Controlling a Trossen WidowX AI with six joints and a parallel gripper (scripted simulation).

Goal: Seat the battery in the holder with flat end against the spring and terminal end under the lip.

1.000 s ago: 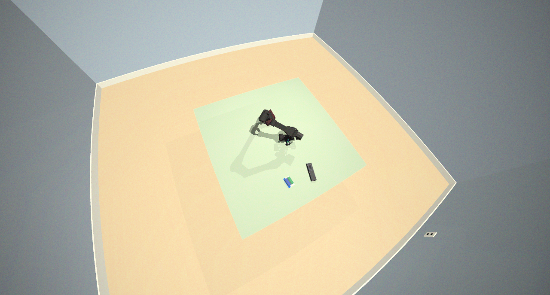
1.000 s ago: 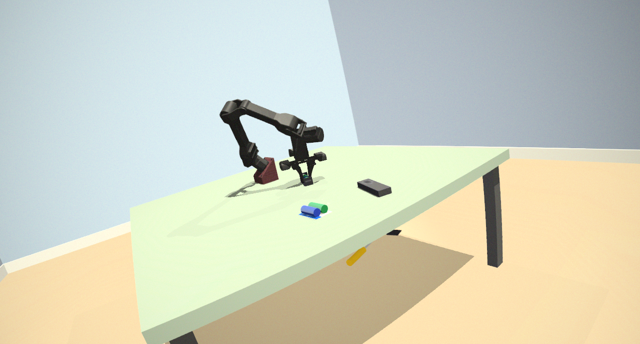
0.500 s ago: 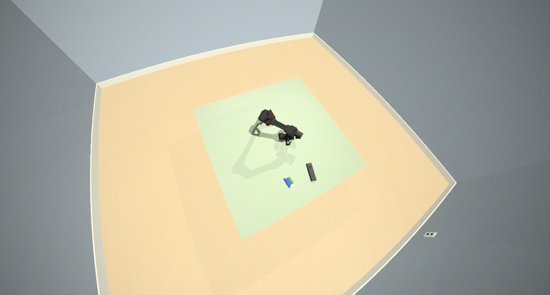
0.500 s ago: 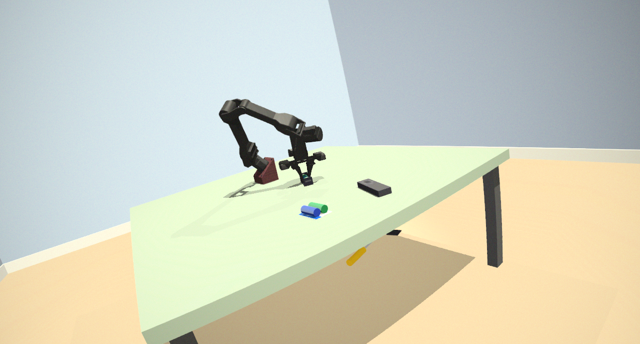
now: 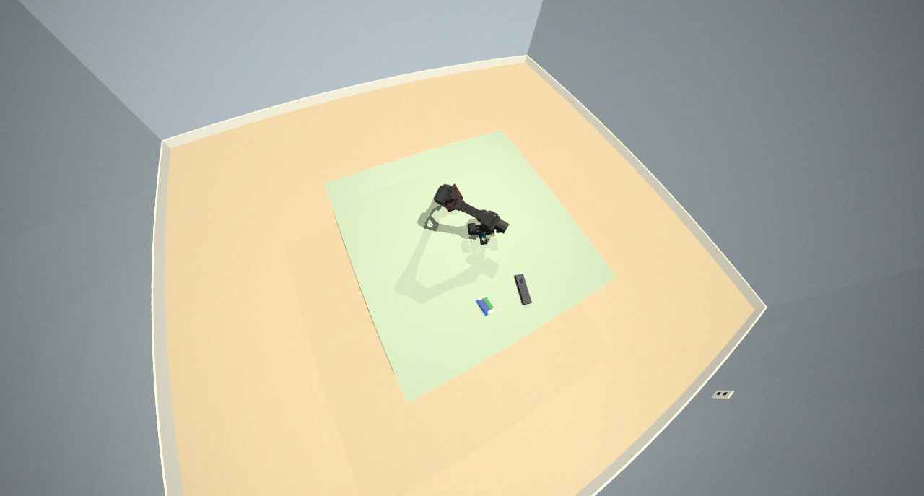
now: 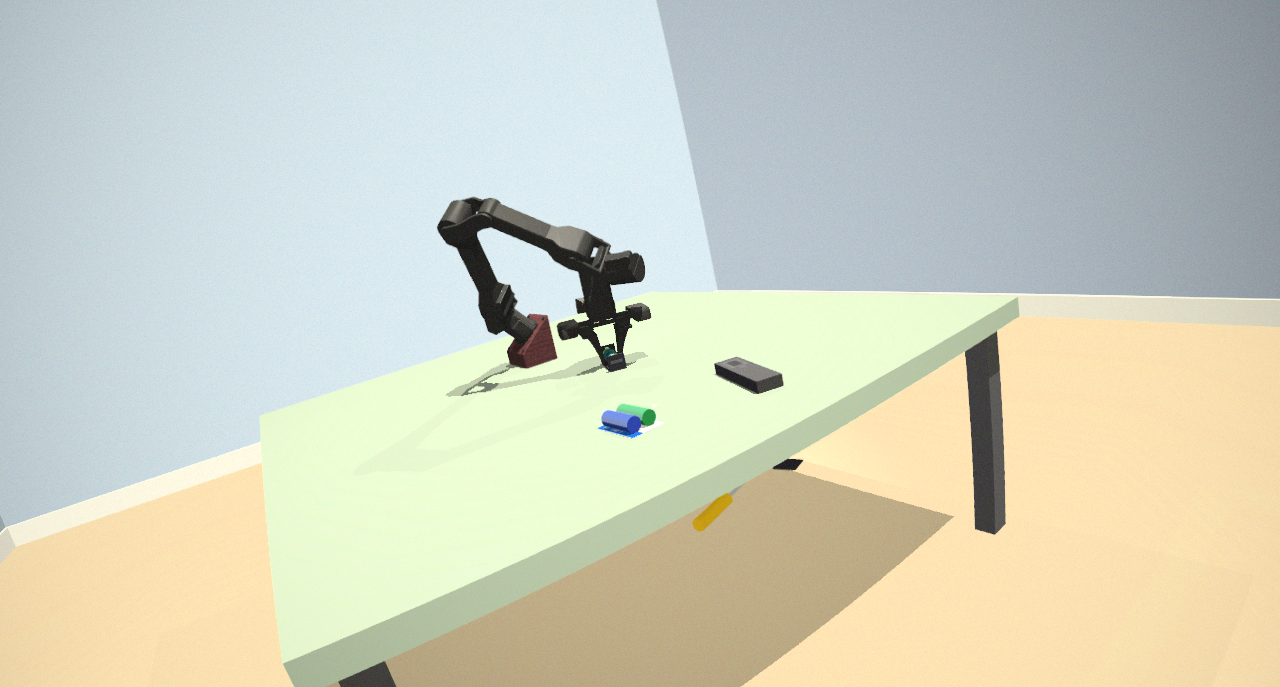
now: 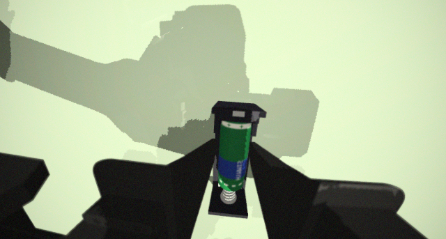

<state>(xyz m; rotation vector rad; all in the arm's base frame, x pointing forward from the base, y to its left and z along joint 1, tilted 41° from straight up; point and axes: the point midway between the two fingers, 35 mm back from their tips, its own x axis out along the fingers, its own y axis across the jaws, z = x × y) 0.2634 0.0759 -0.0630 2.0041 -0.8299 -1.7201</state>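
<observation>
Right now the battery is 10 mm above my gripper tip. Round my gripper tip: yellow screwdriver 360 mm ahead, 200 mm below, 10 mm to the left; then dark flat box 360 mm ahead, 90 mm to the left, 10 mm above.
</observation>
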